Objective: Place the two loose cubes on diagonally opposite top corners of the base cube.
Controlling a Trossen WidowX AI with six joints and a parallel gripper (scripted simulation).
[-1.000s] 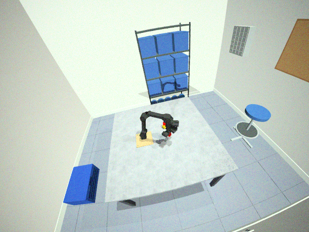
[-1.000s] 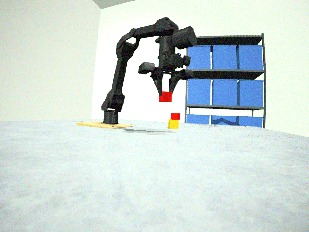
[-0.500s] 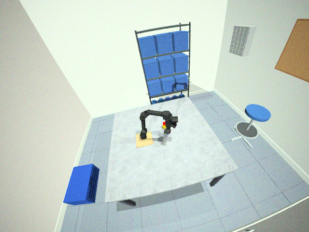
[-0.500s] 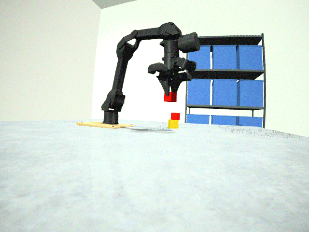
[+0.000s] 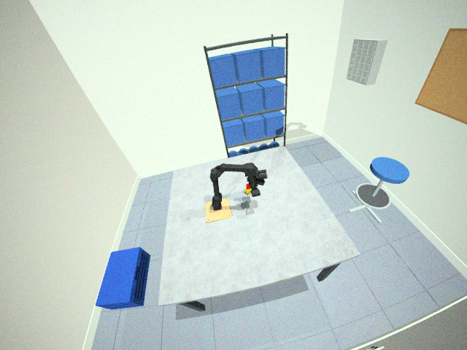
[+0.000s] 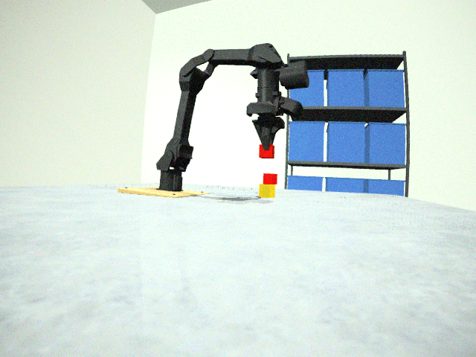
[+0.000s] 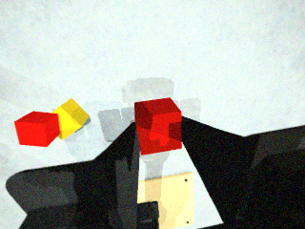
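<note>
Right now my gripper tip is 13 cm to the right of the yellow base cube, 11 cm above it and 3 cm past it.
</note>
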